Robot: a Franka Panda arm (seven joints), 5 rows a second.
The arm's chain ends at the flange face. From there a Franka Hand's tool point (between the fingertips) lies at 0.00 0.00 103.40 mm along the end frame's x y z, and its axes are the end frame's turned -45 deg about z.
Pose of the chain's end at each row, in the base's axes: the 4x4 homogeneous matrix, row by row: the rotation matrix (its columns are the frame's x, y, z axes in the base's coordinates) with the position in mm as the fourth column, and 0 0 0 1 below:
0.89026, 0.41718, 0.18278, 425.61; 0.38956, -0.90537, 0.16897, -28.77; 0.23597, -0.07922, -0.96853, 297.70; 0, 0, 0, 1
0.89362, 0.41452, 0.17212, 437.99; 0.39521, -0.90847, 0.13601, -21.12; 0.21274, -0.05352, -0.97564, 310.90; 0, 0, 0, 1
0.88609, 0.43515, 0.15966, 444.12; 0.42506, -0.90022, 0.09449, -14.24; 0.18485, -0.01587, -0.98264, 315.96; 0, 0, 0, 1
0.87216, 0.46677, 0.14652, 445.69; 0.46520, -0.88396, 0.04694, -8.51; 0.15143, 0.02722, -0.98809, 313.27; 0, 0, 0, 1
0.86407, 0.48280, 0.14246, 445.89; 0.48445, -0.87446, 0.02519, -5.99; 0.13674, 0.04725, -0.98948, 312.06; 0, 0, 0, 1
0.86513, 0.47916, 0.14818, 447.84; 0.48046, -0.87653, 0.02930, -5.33; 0.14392, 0.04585, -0.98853, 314.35; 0, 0, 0, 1
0.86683, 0.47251, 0.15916, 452.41; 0.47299, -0.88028, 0.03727, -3.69; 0.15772, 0.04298, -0.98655, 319.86; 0, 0, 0, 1
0.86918, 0.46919, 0.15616, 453.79; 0.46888, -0.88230, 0.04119, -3.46; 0.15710, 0.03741, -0.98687, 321.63; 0, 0, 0, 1
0.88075, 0.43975, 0.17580, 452.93; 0.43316, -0.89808, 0.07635, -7.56; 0.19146, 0.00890, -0.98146, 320.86; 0, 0, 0, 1
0.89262, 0.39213, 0.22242, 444.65; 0.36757, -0.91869, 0.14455, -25.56; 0.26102, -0.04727, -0.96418, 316.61; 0, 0, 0, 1
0.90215, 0.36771, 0.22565, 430.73; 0.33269, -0.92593, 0.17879, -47.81; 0.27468, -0.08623, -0.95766, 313.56; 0, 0, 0, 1
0.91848, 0.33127, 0.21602, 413.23; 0.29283, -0.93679, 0.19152, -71.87; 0.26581, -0.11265, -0.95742, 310.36; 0, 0, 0, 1
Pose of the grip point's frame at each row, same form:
0.33452, 0.92450, 0.18278, 444.51; 0.91565, -0.36473, 0.16897, -11.30; 0.22287, 0.11084, -0.96853, 197.55; 0, 0, 0, 1
0.33877, 0.92499, 0.17212, 455.79; 0.92184, -0.36293, 0.13601, -7.06; 0.18827, 0.11259, -0.97564, 210.02; 0, 0, 0, 1
0.31886, 0.93426, 0.15966, 460.63; 0.93711, -0.33599, 0.09449, -4.47; 0.14193, 0.11949, -0.98264, 214.36; 0, 0, 0, 1
0.28665, 0.94677, 0.14652, 460.84; 0.95400, -0.29611, 0.04694, -3.66; 0.08783, 0.12632, -0.98809, 211.10; 0, 0, 0, 1
0.26960, 0.95238, 0.14246, 460.62; 0.96089, -0.27578, 0.02519, -3.39; 0.06328, 0.13010, -0.98948, 209.75; 0, 0, 0, 1
0.27292, 0.95056, 0.14818, 463.16; 0.95954, -0.28006, 0.02930, -2.30; 0.06935, 0.13419, -0.98853, 212.14; 0, 0, 0, 1
0.27883, 0.94706, 0.15916, 468.87; 0.95691, -0.28800, 0.03727, 0.16; 0.08113, 0.14192, -0.98655, 217.85; 0, 0, 0, 1
0.28284, 0.94637, 0.15616, 469.94; 0.95543, -0.29233, 0.04119, 0.80; 0.08463, 0.13754, -0.98687, 219.59; 0, 0, 0, 1
0.31183, 0.93373, 0.17580, 471.11; 0.94133, -0.32875, 0.07635, 0.33; 0.12909, 0.14168, -0.98146, 219.38; 0, 0, 0, 1
0.35390, 0.90846, 0.22242, 467.65; 0.90952, -0.38970, 0.14455, -10.61; 0.21799, 0.15114, -0.96418, 216.91; 0, 0, 0, 1
0.37791, 0.89793, 0.22565, 454.06; 0.88998, -0.41948, 0.17879, -29.32; 0.25520, 0.13325, -0.95766, 214.54; 0, 0, 0, 1
0.41522, 0.88371, 0.21602, 435.57; 0.86947, -0.45535, 0.19152, -52.07; 0.26761, 0.10830, -0.95742, 211.36; 0, 0, 0, 1

